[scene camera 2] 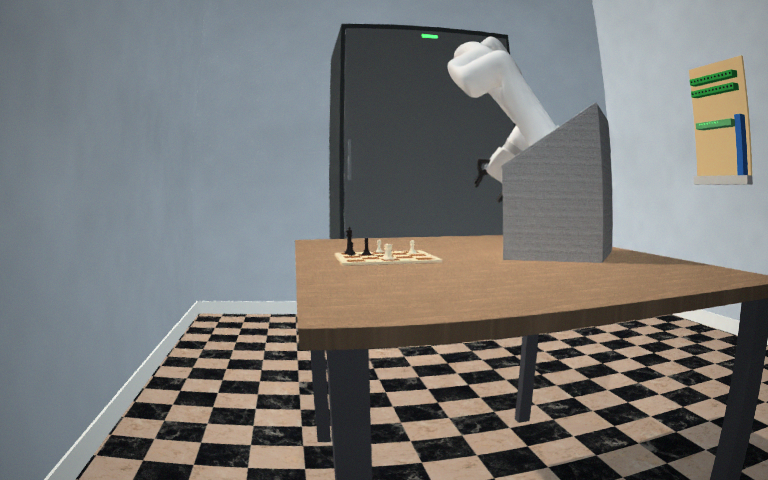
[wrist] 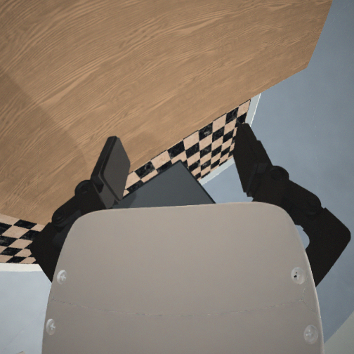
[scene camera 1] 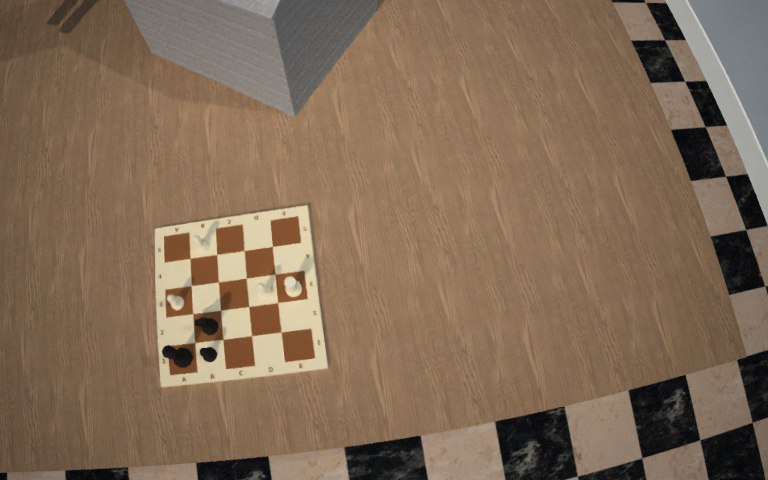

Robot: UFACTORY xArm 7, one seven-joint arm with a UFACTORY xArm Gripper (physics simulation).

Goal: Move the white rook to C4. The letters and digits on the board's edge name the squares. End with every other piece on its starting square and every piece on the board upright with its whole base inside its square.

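Places are measured from the arm's base along level axes (x back, y up, z left), in centimetres.
Pixels of known places: gripper, fingertip midpoint: (scene camera 2: 486, 194); arm's base, link origin: (scene camera 2: 550, 148).
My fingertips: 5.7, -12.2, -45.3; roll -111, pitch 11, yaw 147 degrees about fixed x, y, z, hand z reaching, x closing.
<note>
For each thing: its top centre in the pictures, then the offset to it from my fingertips, as dx, dy, dz. Level surfaces: height alone.
- white rook, top centre: (scene camera 1: 290, 282) (scene camera 2: 389, 244) -49.9, -11.0, +42.7
- chessboard, top centre: (scene camera 1: 233, 294) (scene camera 2: 385, 256) -48.0, -14.4, +35.0
- D3, top centre: (scene camera 1: 259, 286) -49.1, -11.1, +39.0
- A3, top centre: (scene camera 1: 169, 297) -46.6, -11.1, +27.4
- B5, top centre: (scene camera 1: 195, 238) -40.1, -11.1, +32.6
- small black piece, top centre: (scene camera 1: 202, 351) -54.6, -11.1, +29.8
- wooden table, surface height: dy -15.0
The white rook (scene camera 1: 292, 285) (scene camera 2: 387, 252) stands upright on E3 of the chessboard (scene camera 1: 254, 372) (scene camera 2: 433, 260). C4 is a bare light square. White pieces stand on D3 (scene camera 1: 264, 289), A3 (scene camera 1: 176, 302) and B5 (scene camera 1: 201, 241). A tall black piece (scene camera 1: 181, 357) (scene camera 2: 349, 244) stands on A1, a black piece (scene camera 1: 208, 326) on B2 and a small black piece (scene camera 1: 208, 354) on B1. My gripper (scene camera 2: 488, 191) (wrist: 178, 143) is open and empty, high above the table and well away from the board. The board does not show in the wrist view.
A large grey block (scene camera 1: 226, 62) (scene camera 2: 552, 198) with a sloped top stands on the wooden table (scene camera 1: 481, 226) (scene camera 2: 453, 294), to the right of the board in scene view 2. It partly hides my arm (scene camera 2: 521, 96) there. A dark cabinet (scene camera 2: 407, 124) stands behind the table.
</note>
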